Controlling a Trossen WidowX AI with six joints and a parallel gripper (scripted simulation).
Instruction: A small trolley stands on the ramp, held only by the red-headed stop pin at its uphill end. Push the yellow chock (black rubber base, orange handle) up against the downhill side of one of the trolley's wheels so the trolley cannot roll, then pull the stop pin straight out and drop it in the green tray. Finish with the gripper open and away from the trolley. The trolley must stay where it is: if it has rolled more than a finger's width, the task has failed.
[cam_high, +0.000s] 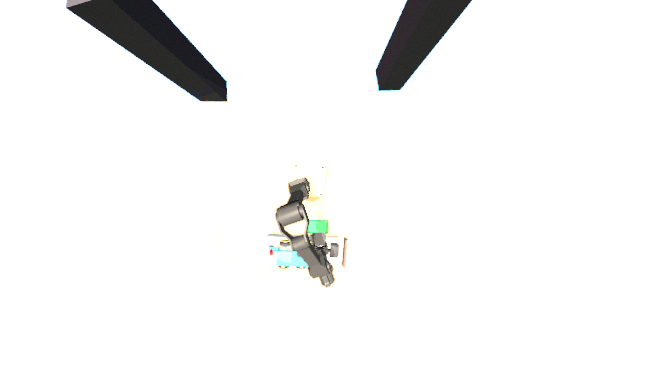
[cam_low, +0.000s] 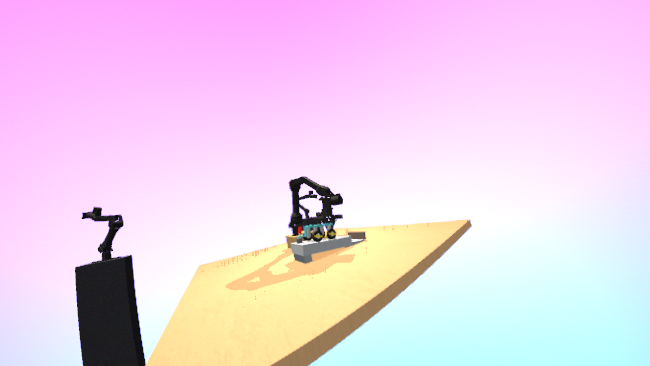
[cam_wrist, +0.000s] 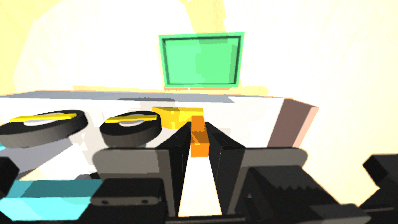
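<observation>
The yellow chock lies 2 cm to the right of my gripper tip. Also, from my gripper tip: green tray: 7 cm behind, 1 cm to the left, 10 cm below; then brown bar: 8 cm ahead, 14 cm to the left, 6 cm below; then cyan trolley: 4 cm ahead, 12 cm to the right, 2 cm above.
</observation>
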